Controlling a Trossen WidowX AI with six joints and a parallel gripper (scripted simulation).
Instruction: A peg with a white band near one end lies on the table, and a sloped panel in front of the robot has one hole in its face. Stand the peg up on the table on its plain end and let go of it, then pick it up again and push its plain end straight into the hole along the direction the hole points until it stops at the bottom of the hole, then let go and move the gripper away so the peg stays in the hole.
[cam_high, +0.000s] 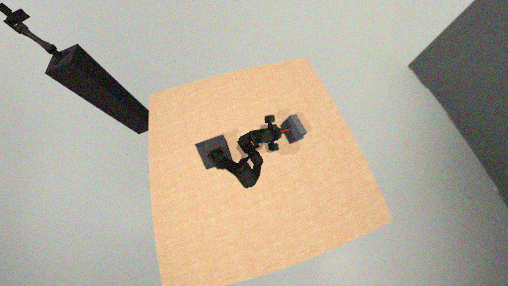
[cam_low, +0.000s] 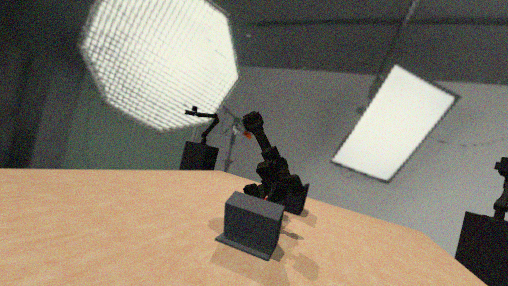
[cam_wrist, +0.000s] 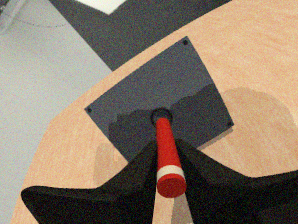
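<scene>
Now: the sloped panel 70 mm ahead of my gripper tip and 30 mm below it. The rest, counted from my gripper tip: red peg (20 mm behind, 10 mm above).
</scene>
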